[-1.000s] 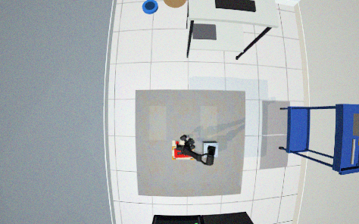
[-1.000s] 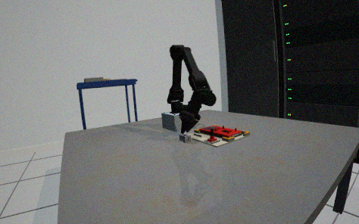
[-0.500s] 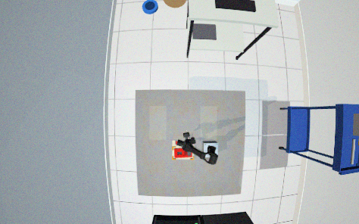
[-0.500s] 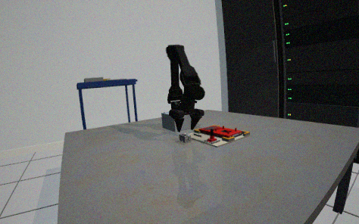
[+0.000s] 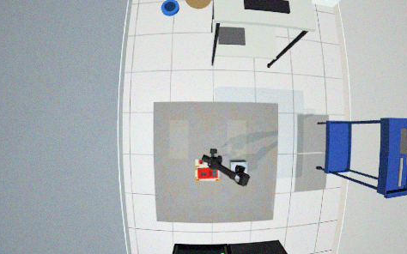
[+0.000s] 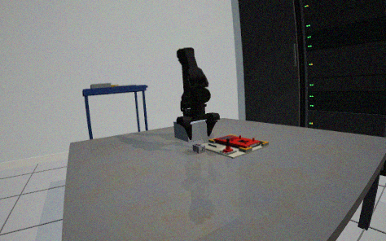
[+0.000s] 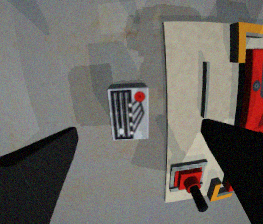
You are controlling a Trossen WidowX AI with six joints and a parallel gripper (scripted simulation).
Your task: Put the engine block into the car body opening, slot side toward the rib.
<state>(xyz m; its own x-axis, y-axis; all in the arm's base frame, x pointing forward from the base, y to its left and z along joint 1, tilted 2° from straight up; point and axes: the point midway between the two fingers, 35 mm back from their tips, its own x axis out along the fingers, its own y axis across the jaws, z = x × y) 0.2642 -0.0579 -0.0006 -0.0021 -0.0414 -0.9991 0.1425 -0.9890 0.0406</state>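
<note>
Right now the engine block is 10 mm to the right of my gripper tip and 50 mm below it.
</note>
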